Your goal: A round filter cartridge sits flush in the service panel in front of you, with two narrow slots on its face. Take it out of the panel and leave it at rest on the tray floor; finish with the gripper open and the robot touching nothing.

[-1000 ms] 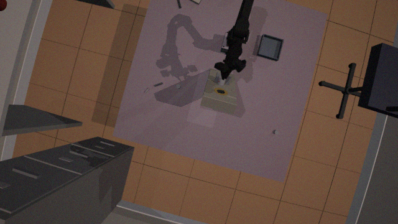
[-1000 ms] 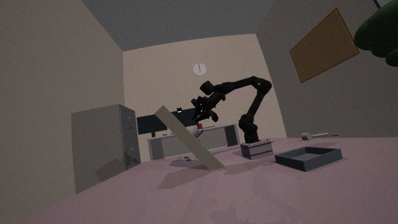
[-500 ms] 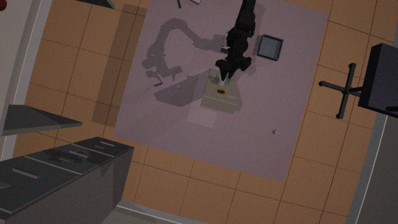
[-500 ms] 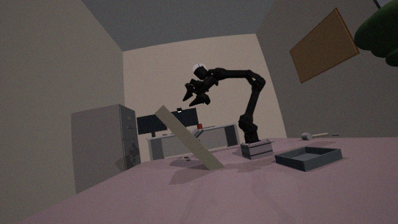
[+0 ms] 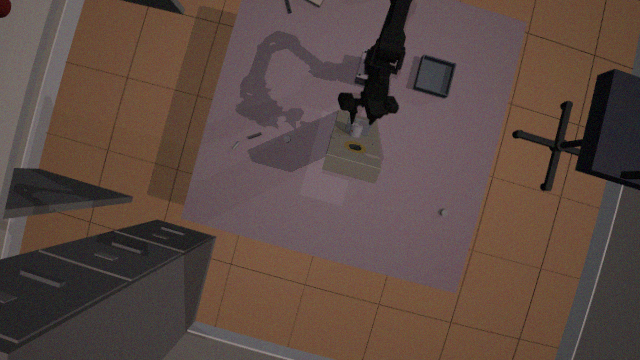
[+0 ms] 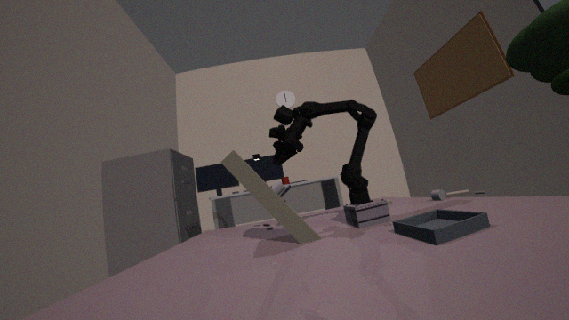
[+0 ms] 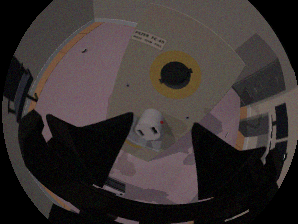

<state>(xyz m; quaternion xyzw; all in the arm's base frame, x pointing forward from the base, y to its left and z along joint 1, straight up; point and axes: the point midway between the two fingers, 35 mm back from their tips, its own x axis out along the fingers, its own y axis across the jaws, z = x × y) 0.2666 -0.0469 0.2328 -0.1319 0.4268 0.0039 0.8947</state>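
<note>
My gripper tip is 90 mm above the round filter cartridge. The rest, counted from my gripper tip: grey tray: 310 mm behind, 340 mm to the left, 270 mm below; service panel: 40 mm ahead, 110 mm below.
</note>
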